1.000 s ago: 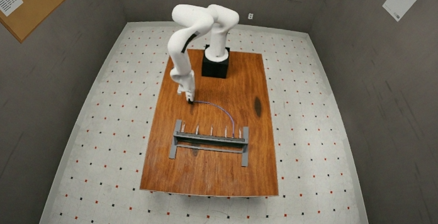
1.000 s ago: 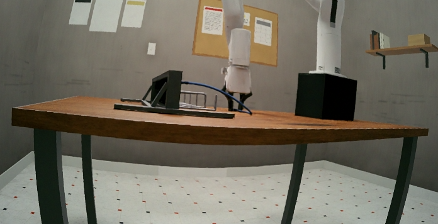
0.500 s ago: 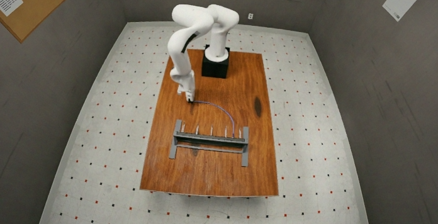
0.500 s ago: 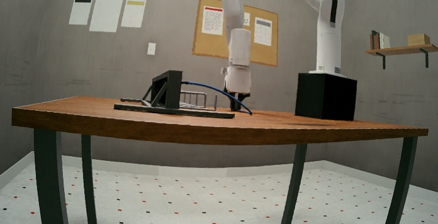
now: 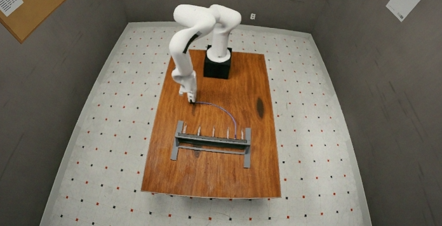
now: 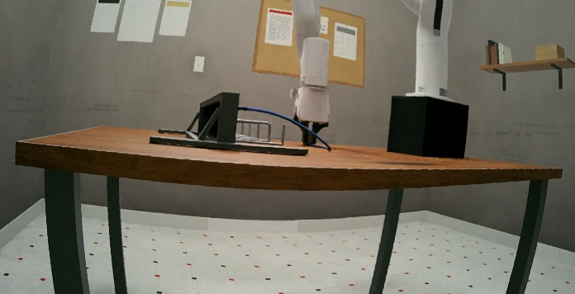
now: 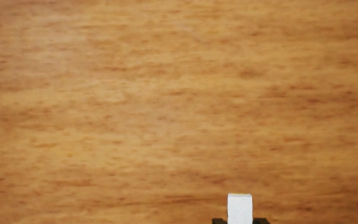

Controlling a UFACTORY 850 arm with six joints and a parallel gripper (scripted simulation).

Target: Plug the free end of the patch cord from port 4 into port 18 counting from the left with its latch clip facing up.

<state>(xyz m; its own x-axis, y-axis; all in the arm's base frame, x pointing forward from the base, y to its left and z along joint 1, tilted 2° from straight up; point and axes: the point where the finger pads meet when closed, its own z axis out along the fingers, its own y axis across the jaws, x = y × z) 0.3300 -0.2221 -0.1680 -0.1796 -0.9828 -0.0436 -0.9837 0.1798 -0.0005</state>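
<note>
Now: hand 2 cm to the left of the plug and 1 cm above it.
</note>
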